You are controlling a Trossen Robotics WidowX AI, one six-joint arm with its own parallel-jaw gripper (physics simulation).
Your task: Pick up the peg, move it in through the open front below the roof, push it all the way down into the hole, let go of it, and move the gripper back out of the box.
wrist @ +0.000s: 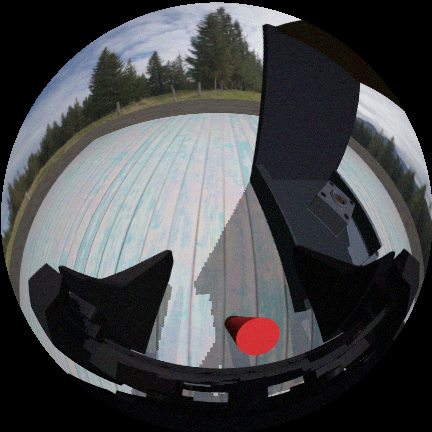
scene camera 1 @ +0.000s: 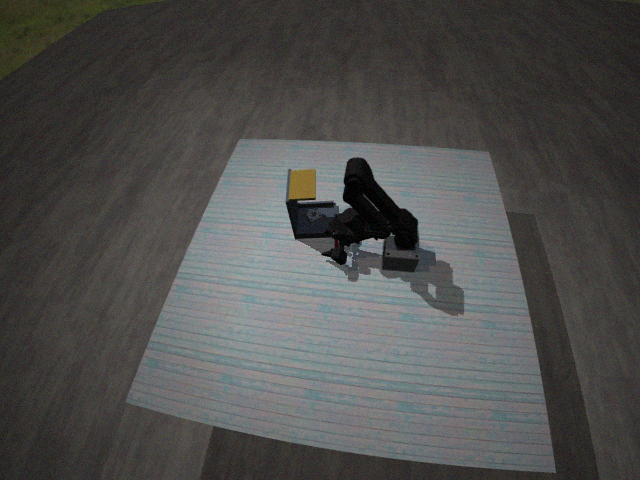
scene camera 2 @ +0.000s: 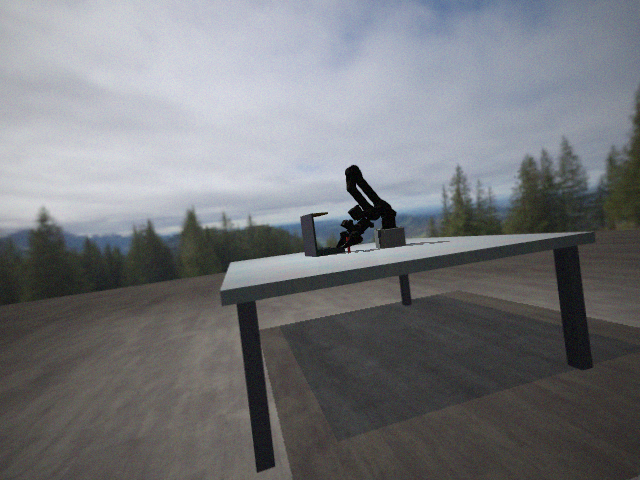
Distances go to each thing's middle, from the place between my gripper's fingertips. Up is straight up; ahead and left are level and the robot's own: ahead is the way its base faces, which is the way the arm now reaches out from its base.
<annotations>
My gripper is now 5 cm past the red peg (wrist: 253, 335) and 1 cm below it. Also, from my hand: box (scene camera 1: 327, 209) 3 cm ahead, 13 cm to the right, 8 cm above; back wall of box (wrist: 308, 103) 11 cm ahead, 12 cm to the right, 8 cm above; yellow roof (scene camera 1: 302, 182) 6 cm ahead, 13 cm to the right, 19 cm above.
</annotations>
